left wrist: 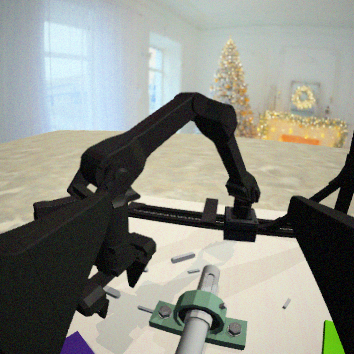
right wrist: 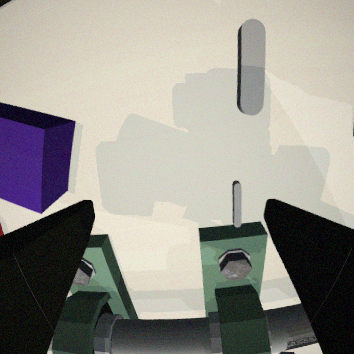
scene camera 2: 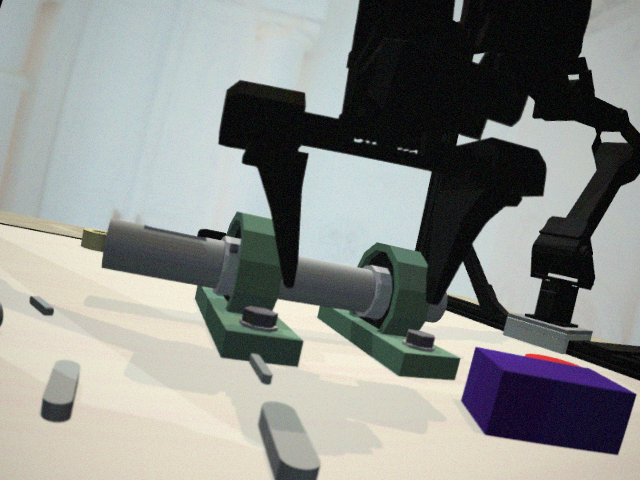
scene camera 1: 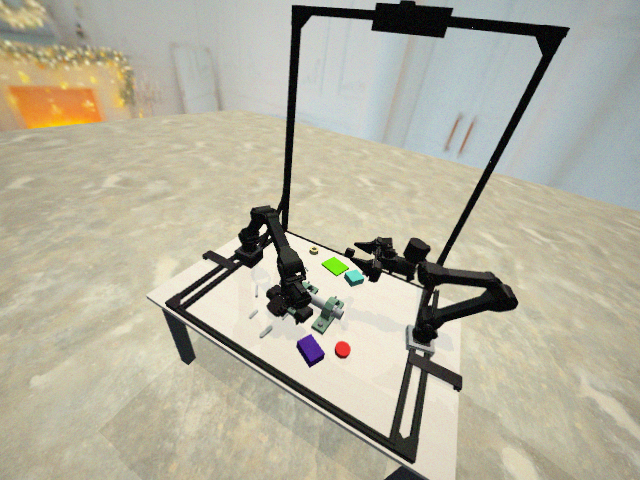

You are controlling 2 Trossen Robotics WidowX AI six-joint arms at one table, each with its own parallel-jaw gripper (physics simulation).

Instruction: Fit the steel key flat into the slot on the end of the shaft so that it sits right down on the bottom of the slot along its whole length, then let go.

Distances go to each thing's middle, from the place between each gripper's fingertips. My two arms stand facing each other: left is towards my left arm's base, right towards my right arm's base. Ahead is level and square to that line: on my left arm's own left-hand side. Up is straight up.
Now: the grey steel shaft (scene camera 2: 133, 248) 150 mm behind my right hand, 10 mm to the left of it and 10 mm below it.
My left gripper is now 12 cm to the left of the grey steel shaft and 31 cm above it.
